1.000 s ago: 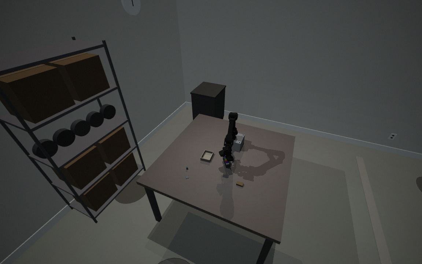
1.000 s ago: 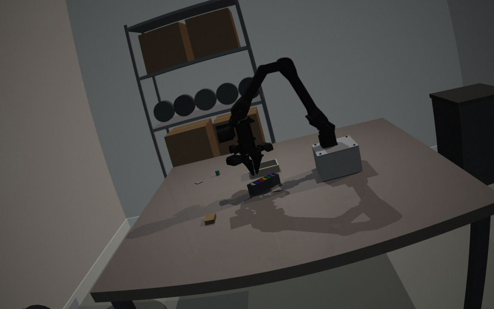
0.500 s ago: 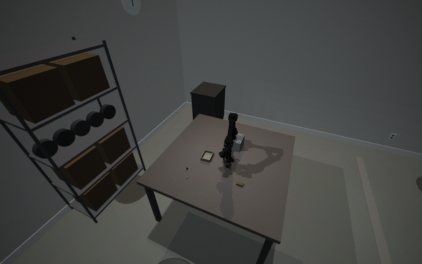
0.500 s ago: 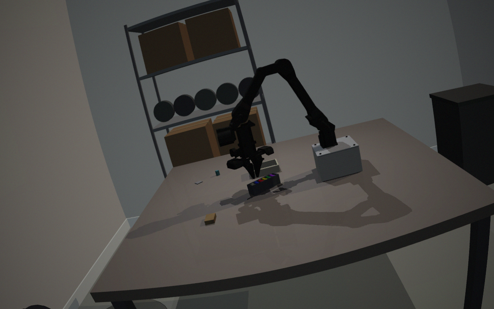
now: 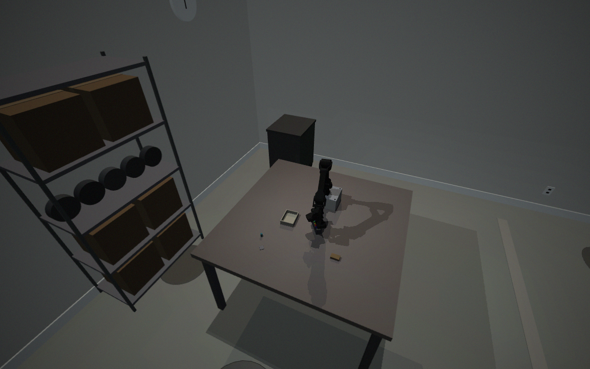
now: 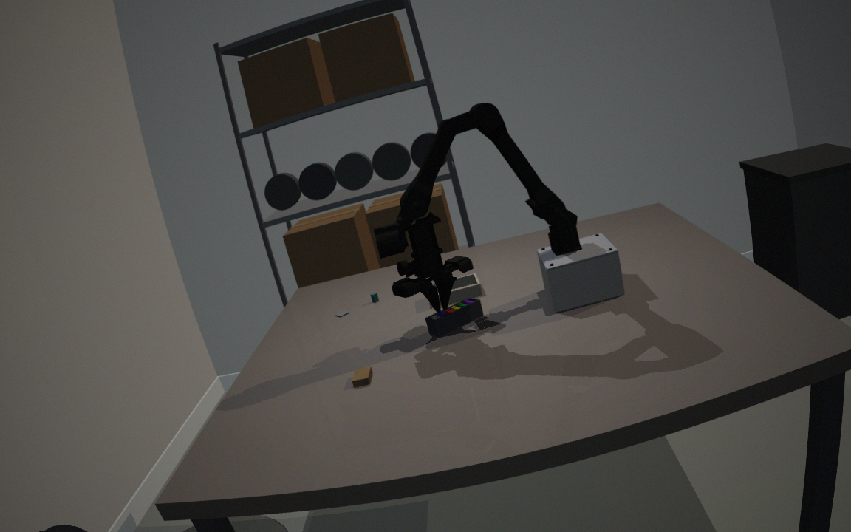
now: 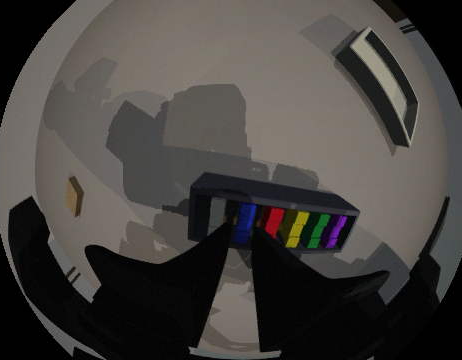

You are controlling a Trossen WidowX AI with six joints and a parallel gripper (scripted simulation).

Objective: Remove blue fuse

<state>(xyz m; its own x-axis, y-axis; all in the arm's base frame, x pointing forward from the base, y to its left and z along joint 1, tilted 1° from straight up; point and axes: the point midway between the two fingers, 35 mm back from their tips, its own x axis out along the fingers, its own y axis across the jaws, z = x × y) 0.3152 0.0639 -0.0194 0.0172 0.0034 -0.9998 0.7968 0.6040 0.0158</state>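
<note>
The blue fuse lies 20 mm below my gripper tip. Round my gripper tip: yellow fuse: 30 mm behind, 20 mm to the right, 20 mm below; purple fuse: 60 mm behind, 50 mm to the right, 20 mm below; green fuse: 50 mm behind, 40 mm to the right, 20 mm below.
</note>
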